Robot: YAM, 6 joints.
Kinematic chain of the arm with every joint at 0, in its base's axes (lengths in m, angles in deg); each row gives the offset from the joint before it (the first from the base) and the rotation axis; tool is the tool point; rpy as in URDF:
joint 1: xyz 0 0 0.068 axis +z
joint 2: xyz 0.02 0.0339 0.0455 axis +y
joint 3: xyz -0.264 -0.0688 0 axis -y
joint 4: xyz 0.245 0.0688 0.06 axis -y
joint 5: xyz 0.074 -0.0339 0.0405 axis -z
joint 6: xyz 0.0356 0 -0.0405 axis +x
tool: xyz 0 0 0 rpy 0 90 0
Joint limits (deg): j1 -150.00..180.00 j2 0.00..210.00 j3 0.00..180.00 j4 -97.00..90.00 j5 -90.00..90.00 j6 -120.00..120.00
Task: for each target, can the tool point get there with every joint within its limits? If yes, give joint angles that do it. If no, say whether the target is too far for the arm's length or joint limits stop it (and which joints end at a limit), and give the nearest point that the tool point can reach.
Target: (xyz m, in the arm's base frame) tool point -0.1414 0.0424 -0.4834
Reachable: no: joint limits stop it (at a limit: joint 2) | nearest point -0.1646 0.0493 -0.3721 | short by 0.114 m
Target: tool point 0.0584 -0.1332 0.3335
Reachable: yes | joints -64.73 51.48 62.24 -67.27 6.51 -84.04
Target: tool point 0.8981 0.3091 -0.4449
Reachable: no: too far | nearest point 0.5274 0.1815 -0.2065 | short by 0.459 m
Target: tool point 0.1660 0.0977 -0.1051
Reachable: yes | joints 40.55 168.88 63.84 -63.26 71.10 -66.03
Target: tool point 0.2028 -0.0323 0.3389
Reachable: yes | joints -11.06 49.51 45.04 -4.02 -11.63 -101.69
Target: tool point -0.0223 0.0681 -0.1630
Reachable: yes | joints 125.39 179.14 35.06 23.39 36.69 -20.65
